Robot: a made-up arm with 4 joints. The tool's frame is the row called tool.
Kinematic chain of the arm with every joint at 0, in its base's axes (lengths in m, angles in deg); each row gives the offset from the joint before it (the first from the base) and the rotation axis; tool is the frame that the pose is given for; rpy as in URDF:
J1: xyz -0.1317 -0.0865 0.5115 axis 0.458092 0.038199 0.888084
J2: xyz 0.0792 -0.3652 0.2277 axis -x
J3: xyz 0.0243 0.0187 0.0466 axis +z
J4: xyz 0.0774 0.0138 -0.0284 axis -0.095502 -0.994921 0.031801
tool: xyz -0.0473 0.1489 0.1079 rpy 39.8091 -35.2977 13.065
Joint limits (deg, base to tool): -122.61..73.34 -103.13..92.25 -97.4..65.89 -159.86..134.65
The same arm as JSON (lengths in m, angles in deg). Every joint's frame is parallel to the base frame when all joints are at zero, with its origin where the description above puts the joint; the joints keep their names.
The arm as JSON. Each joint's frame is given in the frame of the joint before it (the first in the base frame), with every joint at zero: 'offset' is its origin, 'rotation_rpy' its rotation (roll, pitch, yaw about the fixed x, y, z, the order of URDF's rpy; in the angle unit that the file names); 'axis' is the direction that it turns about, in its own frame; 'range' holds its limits. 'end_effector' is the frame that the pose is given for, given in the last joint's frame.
{"length_unit": "m", "angle_unit": "deg", "chain": [{"id": "J1", "offset": [-0.1317, -0.0865, 0.5115], "rotation_rpy": [0.0, 0.0, 0.0], "axis": [0.458092, 0.038199, 0.888084], "range": [-122.61, 73.34]}, {"id": "J2", "offset": [0.0792, -0.3652, 0.2277], "rotation_rpy": [0.0, 0.0, 0.0], "axis": [-1.0, 0.0, 0.0], "range": [-103.13, 92.25]}, {"id": "J3", "offset": [0.0243, 0.0187, 0.0466], "rotation_rpy": [0.0, 0.0, 0.0], "axis": [0.0, 0.0, 1.0], "range": [-97.4, 65.89]}, {"id": "J4", "offset": [0.0774, 0.0138, -0.0284], "rotation_rpy": [0.0, 0.0, 0.0], "axis": [-0.095502, -0.994921, 0.031801], "range": [-159.86, 134.65]}], "end_effector": {"offset": [-0.0473, 0.1489, 0.1079], "rotation_rpy": [39.81, -35.3, 13.06]}}
